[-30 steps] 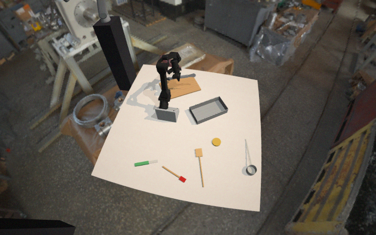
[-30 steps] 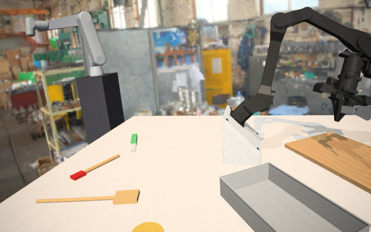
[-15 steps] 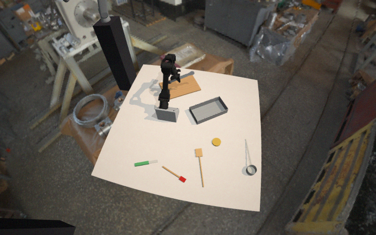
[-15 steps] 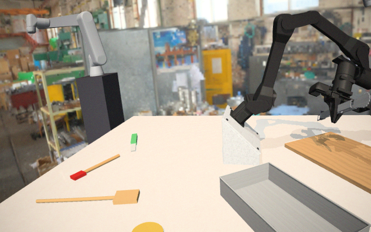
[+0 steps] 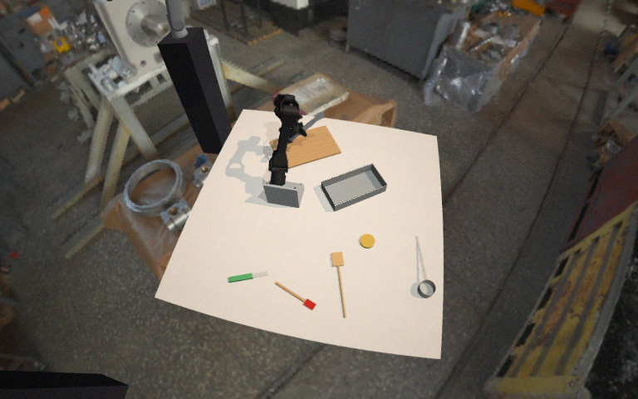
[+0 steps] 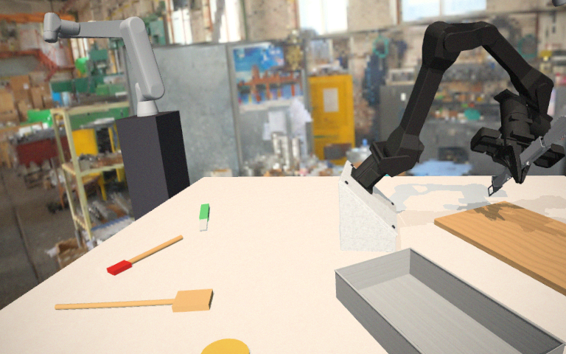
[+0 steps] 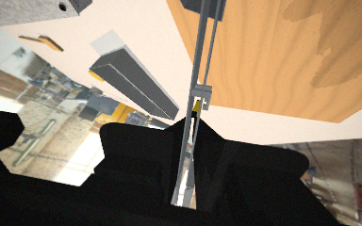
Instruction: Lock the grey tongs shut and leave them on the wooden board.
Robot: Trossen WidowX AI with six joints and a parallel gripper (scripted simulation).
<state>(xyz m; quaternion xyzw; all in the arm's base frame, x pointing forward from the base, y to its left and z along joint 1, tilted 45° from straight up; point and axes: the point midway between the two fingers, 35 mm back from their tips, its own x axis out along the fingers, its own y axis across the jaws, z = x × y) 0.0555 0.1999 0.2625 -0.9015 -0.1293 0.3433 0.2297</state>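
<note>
My gripper tip is 5 cm past the small yellow mark and 1 cm below it. Also, from my gripper tip: wooden board (2 cm behind, 4 cm to the left, 13 cm below); yellow disc (38 cm ahead, 49 cm to the right, 13 cm below); grey roasting tin (29 cm ahead, 21 cm to the right, 11 cm below).
</note>
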